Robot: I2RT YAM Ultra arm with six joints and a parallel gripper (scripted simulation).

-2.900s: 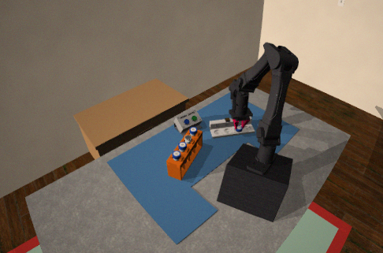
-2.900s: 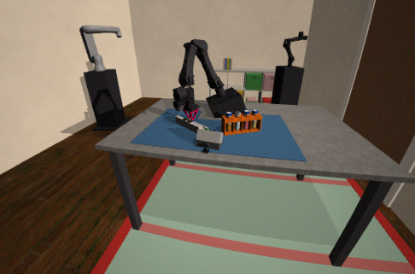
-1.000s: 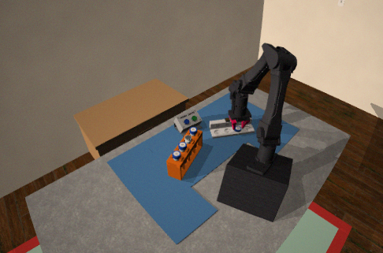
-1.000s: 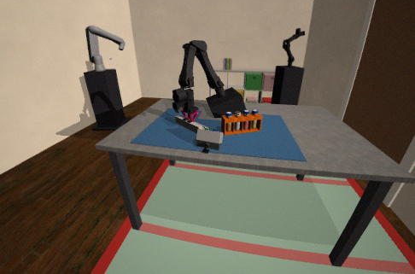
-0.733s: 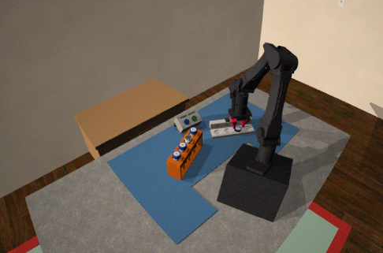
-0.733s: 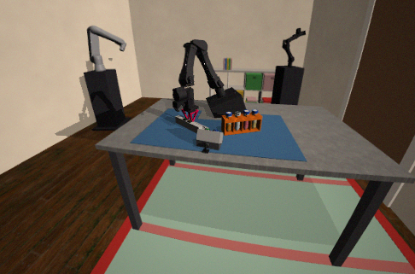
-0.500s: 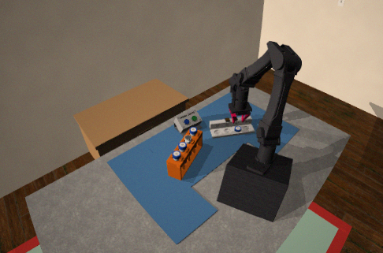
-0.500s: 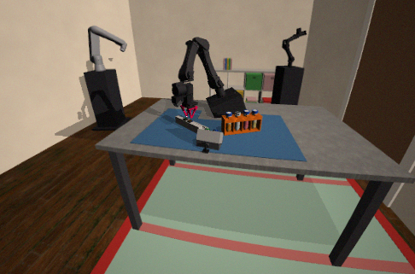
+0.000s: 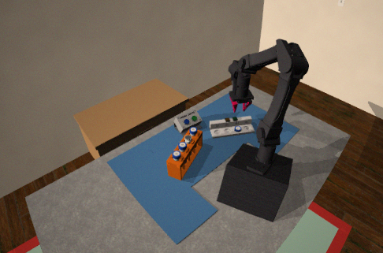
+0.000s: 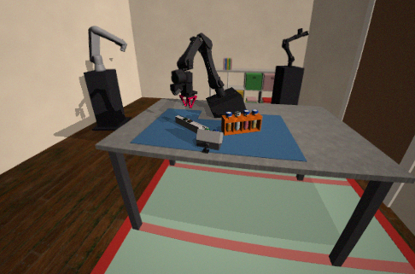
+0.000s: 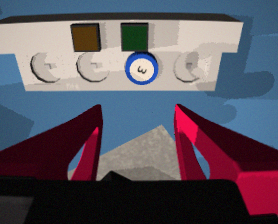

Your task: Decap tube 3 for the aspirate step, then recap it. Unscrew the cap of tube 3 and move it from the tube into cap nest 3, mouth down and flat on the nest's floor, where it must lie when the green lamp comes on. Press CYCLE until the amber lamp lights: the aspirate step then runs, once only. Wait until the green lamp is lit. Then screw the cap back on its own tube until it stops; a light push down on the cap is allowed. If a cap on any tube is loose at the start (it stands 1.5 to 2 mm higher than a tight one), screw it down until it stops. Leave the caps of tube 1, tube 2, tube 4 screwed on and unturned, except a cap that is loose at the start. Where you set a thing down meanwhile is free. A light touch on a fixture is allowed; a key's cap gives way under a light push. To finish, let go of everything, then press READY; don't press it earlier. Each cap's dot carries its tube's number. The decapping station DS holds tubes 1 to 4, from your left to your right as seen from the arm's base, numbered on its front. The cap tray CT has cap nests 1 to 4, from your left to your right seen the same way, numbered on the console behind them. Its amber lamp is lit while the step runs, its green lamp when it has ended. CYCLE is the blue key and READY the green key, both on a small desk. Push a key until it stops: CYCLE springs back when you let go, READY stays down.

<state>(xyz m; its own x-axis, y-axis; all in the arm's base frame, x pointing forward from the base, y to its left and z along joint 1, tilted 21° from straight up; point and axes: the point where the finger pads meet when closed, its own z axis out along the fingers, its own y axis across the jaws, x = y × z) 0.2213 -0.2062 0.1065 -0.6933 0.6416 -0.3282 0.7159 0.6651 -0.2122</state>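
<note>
Right now the green ready key is 180 mm ahead of my hand, 110 mm to the left of it and 60 mm below it. From my hand the other things lie so: grey key desk 210 mm ahead, 130 mm to the left, 70 mm below; then blue cap 110 mm below, 10 mm to the left, 10 mm behind; then blue cycle key 200 mm ahead, 150 mm to the left, 60 mm below.
</note>
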